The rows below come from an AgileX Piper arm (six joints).
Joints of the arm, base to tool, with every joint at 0 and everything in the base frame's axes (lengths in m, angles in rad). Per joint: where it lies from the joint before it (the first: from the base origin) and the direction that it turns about. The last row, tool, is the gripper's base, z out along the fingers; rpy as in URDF.
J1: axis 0 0 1 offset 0 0 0.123
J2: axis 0 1 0 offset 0 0 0
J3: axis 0 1 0 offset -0.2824 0 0.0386
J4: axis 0.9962 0 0.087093 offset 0.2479 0 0.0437
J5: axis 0 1 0 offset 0 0 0
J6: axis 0.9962 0 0.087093 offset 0.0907 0 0.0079
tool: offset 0 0 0 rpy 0 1.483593 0
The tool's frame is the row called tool.
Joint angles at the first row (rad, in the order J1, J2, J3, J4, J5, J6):
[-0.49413 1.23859 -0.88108 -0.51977 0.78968 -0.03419]
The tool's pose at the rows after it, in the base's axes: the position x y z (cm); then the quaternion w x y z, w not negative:
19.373, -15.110, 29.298, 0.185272, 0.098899, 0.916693, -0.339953
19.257, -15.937, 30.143, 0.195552, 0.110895, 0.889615, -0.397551
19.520, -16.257, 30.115, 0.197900, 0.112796, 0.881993, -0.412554
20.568, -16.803, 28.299, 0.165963, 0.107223, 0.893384, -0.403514
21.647, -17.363, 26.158, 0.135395, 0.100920, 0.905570, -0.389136
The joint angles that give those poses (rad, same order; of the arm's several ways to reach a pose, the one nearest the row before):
[-0.49414 1.23860 -0.88111 -0.70851 0.76741 0.10804]
[-0.49416 1.23858 -0.88109 -0.89709 0.75876 0.25754]
[-0.49247 1.25233 -0.88109 -0.95919 0.75247 0.31238]
[-0.48841 1.32467 -0.88110 -0.96825 0.76332 0.32704]
[-0.48841 1.40502 -0.88109 -0.96824 0.76119 0.33899]

